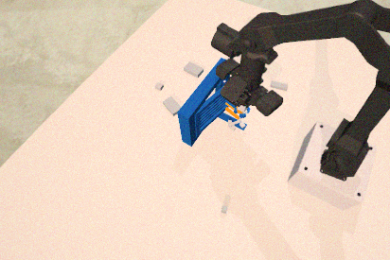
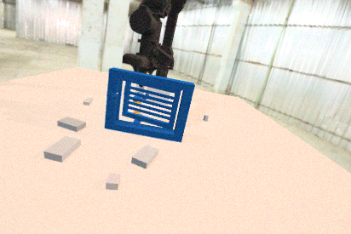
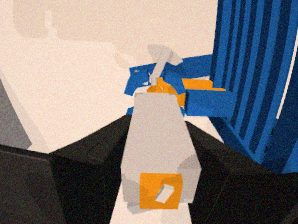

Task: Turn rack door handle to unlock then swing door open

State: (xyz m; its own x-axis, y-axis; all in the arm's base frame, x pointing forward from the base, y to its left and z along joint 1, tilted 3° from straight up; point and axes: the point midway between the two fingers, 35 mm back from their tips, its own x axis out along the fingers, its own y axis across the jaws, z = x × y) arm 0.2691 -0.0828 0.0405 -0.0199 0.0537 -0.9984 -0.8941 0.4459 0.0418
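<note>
My gripper tip is 27 cm to the right of the tiny block, 10 cm above it and 5 cm past it.
</note>
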